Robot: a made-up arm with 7 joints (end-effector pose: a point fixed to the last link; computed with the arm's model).
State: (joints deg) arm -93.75 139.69 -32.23 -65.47 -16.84 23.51 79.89
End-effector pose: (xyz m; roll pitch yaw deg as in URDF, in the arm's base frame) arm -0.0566 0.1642 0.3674 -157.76 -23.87 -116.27
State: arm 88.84 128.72 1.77 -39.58 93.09 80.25 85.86
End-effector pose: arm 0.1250 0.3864 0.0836 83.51 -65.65 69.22
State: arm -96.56 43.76 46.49 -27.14 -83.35 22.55 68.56
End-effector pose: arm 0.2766 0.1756 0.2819 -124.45 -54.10 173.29
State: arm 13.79 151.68 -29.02 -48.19 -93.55 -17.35 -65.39
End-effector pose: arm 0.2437 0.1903 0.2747 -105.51 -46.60 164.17
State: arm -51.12 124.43 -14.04 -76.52 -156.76 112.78 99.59
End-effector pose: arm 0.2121 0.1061 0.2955 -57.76 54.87 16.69
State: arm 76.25 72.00 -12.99 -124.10 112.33 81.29 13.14
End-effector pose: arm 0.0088 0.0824 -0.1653 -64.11 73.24 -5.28
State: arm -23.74 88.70 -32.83 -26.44 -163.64 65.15 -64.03
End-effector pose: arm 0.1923 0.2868 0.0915 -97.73 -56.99 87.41
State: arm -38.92 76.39 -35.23 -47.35 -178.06 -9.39 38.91
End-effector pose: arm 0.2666 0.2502 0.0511 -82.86 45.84 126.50
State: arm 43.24 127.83 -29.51 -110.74 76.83 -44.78 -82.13
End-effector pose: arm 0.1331 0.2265 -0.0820 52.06 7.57 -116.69
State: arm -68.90 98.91 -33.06 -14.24 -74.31 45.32 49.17
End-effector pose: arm 0.1199 0.3253 0.2473 143.05 -21.05 -1.54
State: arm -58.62 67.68 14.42 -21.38 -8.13 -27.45 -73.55
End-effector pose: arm 0.2342 0.3101 0.1059 130.33 17.59 -46.48
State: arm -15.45 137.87 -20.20 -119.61 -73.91 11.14 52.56
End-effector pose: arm 0.2582 0.0549 0.1175 68.34 61.10 -125.88
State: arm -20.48 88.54 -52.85 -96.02 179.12 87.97 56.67
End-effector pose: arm 0.2521 0.0909 -0.0635 173.26 88.30 -107.90
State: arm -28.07 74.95 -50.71 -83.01 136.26 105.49 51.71
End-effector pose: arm 0.2761 0.1039 -0.0778 -5.94 67.31 39.48
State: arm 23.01 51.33 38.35 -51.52 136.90 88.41 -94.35
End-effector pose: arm 0.1060 0.2674 -0.0823 -40.34 -77.86 12.76
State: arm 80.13 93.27 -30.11 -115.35 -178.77 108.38 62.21
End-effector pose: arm -0.0584 0.0714 -0.1333 116.14 10.59 -145.05
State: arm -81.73 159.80 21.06 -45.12 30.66 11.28 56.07
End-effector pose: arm -0.2444 0.0786 0.2935 -147.45 22.93 -138.18
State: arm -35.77 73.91 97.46 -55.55 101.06 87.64 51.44
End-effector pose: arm 0.0966 0.3552 0.2108 -140.10 1.89 67.07
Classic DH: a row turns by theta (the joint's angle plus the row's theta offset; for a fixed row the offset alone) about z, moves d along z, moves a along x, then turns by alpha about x. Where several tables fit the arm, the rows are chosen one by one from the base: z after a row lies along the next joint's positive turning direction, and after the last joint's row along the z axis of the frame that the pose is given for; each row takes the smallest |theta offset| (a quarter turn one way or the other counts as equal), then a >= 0, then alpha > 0; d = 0 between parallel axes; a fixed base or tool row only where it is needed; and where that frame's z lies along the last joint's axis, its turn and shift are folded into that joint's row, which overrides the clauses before.
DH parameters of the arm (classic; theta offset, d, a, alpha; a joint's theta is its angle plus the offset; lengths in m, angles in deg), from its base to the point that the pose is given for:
base (fixed): 0 0.072 0.029 -70
joint 1: 90 0.0167 0.0039 90
joint 2: 70 0.033 0.019 -90
joint 3: -90 -0.123 0.012 -90
joint 4: 0 -0.002 -0.046 90
joint 5: 0 -0.194 -0.029 -90
joint 6: 0 0.036 0.007 90
joint 7: -61.93 0 0.034 0
tool (fixed): 61.93 -0.015 0 0

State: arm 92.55 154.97 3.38 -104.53 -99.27 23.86 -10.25
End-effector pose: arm 0.1237 0.1455 -0.1580 1.77 12.36 118.18
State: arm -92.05 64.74 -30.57 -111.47 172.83 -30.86 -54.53
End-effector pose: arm 0.1404 -0.0835 0.2723 -167.44 -37.77 108.42
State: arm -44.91 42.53 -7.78 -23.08 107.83 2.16 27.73
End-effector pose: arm 0.2994 0.2090 -0.0378 -76.52 3.72 113.20
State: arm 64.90 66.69 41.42 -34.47 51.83 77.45 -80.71
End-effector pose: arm -0.1224 0.3044 0.0096 6.90 50.03 6.42
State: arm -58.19 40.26 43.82 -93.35 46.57 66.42 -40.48
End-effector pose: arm 0.2507 0.1681 0.2503 136.36 -63.59 -137.56
